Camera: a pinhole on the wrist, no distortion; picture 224 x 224 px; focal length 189.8 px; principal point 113.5 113.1 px. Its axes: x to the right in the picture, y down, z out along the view. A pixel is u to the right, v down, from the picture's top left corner.
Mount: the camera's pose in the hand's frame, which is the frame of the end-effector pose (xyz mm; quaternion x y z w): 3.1 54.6 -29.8 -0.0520 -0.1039 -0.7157 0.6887
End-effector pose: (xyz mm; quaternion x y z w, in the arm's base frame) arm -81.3 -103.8 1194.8 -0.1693 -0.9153 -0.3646 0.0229
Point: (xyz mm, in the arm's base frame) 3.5 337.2 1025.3
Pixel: 91 132
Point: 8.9 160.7 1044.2
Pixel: 125 106
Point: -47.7 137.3 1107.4
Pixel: 110 142
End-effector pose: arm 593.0 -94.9 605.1 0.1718 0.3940 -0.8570 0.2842
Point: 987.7 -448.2 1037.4
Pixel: outside the picture
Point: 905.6 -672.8 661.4
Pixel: 17 98
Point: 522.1 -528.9 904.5
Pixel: 171 147
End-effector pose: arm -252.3 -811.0 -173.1 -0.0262 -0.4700 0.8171 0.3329
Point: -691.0 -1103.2 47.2
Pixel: 116 211
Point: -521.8 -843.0 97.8
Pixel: outside the picture
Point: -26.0 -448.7 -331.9
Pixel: behind the camera
